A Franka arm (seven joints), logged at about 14 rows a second.
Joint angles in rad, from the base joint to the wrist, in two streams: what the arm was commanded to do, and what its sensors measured. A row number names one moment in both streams.
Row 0, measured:
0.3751, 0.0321, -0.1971, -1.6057, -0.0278, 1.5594, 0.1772
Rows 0 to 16, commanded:
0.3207, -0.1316, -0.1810, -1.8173, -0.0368, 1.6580, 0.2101
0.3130, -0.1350, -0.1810, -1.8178, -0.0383, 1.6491, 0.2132
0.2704, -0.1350, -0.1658, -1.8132, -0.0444, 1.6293, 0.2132
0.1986, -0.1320, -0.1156, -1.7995, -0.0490, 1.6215, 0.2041
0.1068, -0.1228, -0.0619, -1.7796, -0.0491, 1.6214, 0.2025
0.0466, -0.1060, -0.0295, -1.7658, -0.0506, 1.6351, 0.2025
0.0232, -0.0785, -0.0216, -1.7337, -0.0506, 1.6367, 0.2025
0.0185, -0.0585, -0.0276, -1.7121, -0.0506, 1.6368, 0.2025
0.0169, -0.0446, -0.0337, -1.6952, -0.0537, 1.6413, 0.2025
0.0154, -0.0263, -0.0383, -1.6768, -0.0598, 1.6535, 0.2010
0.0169, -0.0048, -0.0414, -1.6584, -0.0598, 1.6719, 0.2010
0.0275, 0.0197, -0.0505, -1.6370, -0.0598, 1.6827, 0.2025
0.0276, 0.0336, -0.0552, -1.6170, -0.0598, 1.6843, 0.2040
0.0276, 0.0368, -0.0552, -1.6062, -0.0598, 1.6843, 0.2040
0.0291, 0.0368, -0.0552, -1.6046, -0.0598, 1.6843, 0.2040
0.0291, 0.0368, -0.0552, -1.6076, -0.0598, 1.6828, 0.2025
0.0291, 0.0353, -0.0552, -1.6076, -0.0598, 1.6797, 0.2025
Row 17, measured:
0.0199, 0.0257, -0.0515, -1.6353, -0.0324, 1.6910, 0.1815
